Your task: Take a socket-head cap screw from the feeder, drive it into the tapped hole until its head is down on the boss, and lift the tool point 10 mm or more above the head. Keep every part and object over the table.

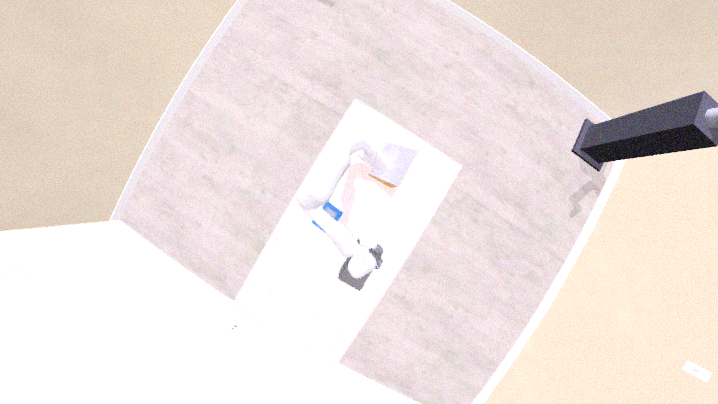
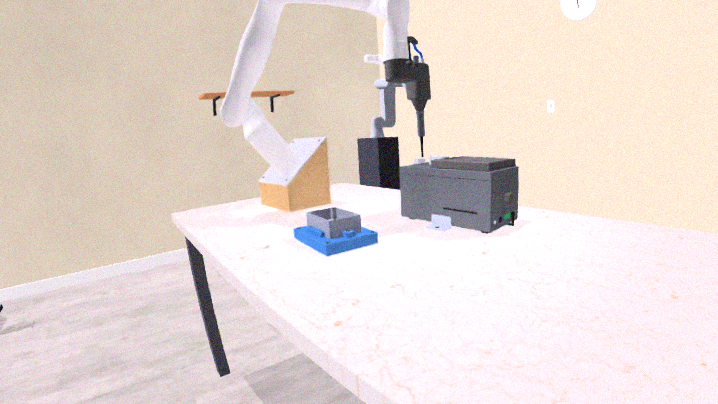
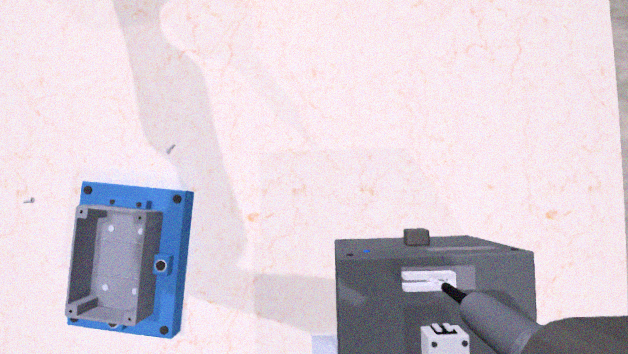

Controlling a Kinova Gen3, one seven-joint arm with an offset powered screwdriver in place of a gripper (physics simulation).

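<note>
My screwdriver tool points down with its bit tip at the white pickup track on top of the dark grey screw feeder. The tip covers the track's right end, so whether a screw is on the bit cannot be told. The open grey housing sits in the blue fixture, away from the tool. Its corner bosses show dark holes, such as the upper left hole and lower right hole. Which one is the target cannot be told.
Two small loose screws lie on the table beyond the fixture, one screw near it and another screw farther left. A white bracket stands beside the feeder. The arm's wooden base stands behind the fixture.
</note>
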